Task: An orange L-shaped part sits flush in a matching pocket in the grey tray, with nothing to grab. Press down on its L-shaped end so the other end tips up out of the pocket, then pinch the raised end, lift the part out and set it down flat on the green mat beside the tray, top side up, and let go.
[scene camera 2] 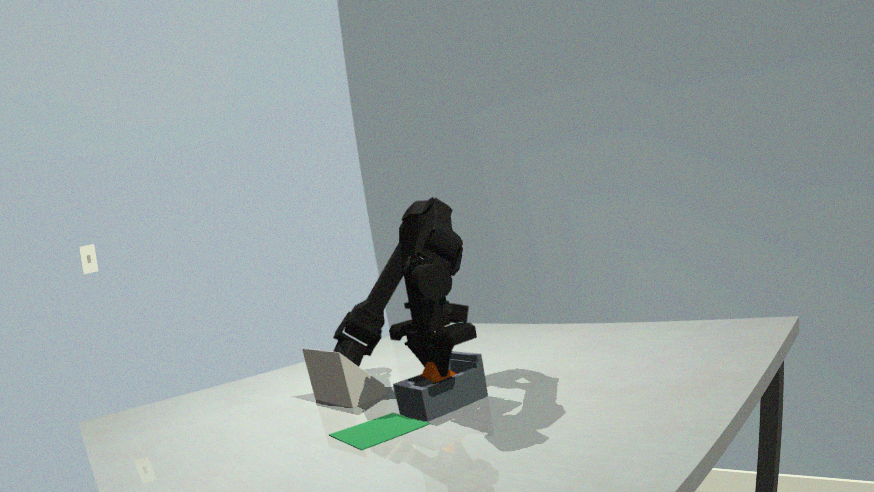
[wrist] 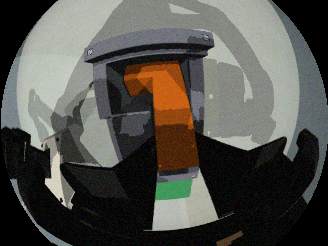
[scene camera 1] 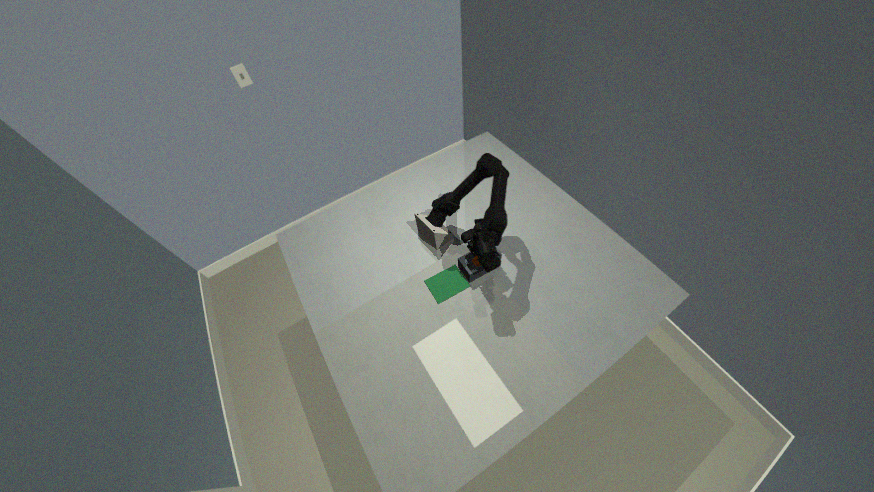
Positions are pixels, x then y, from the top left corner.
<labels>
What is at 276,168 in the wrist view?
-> My gripper.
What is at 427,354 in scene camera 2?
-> My gripper.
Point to an orange L-shaped part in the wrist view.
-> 175,134
</labels>
